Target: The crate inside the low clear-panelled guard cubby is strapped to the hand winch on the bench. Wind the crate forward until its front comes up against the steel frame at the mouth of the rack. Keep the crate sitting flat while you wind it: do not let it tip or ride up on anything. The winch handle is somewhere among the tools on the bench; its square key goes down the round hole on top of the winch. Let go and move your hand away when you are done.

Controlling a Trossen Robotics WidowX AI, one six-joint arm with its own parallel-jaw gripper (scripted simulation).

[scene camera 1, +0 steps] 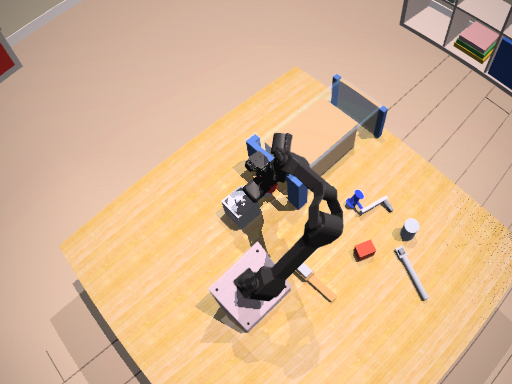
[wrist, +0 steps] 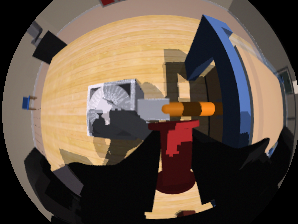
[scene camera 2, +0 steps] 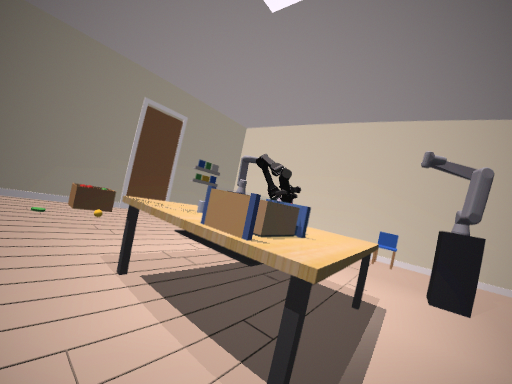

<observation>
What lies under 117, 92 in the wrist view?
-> A winch.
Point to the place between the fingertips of the gripper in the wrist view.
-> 171, 130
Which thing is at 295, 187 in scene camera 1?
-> A blue steel frame.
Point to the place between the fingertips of the gripper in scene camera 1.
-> At 263, 183
</observation>
